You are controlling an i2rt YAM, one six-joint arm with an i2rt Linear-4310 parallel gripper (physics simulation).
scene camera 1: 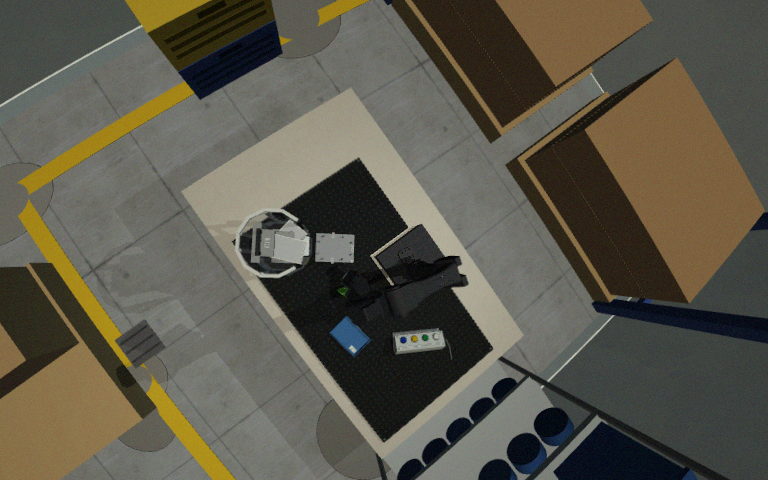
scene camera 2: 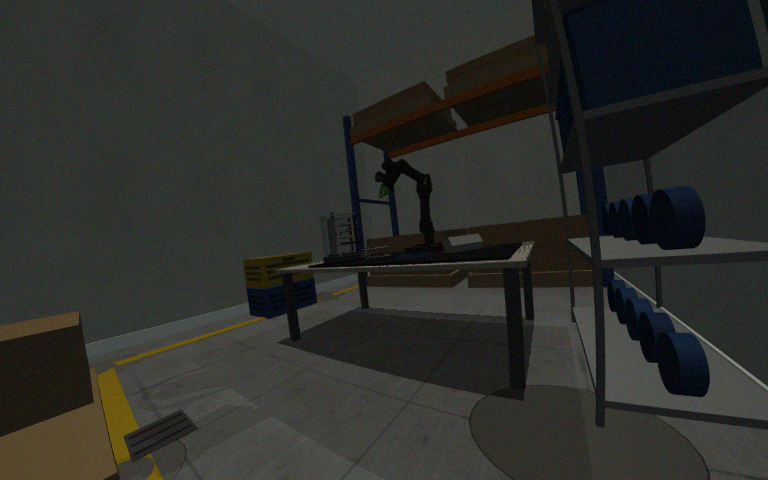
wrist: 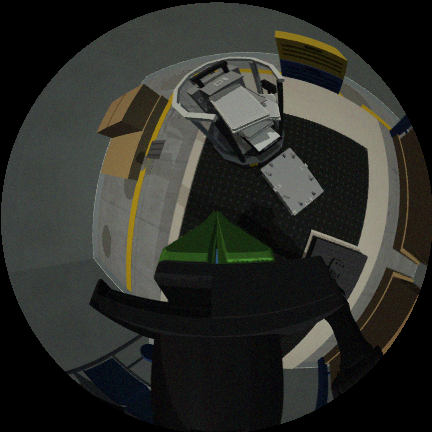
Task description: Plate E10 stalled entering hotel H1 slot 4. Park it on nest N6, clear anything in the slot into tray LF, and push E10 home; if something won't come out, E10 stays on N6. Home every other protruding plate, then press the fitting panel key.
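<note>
The plate hotel stands inside a pale octagonal guard ring. Several pale plates show in it at different angles; in the wrist view a lower plate juts out below the top plate. I cannot read which is E10 or which slot is which. A grey pinned nest block lies beside the hotel, with no plate on it. My gripper is shut and empty, high above the mat. The key panel has blue, yellow, green and white keys.
A blue box-like item with a white label lies on the black mat. A dark panel with a cream edge lies by the arm base, partly hidden by the arm. Cartons and crates stand off the table.
</note>
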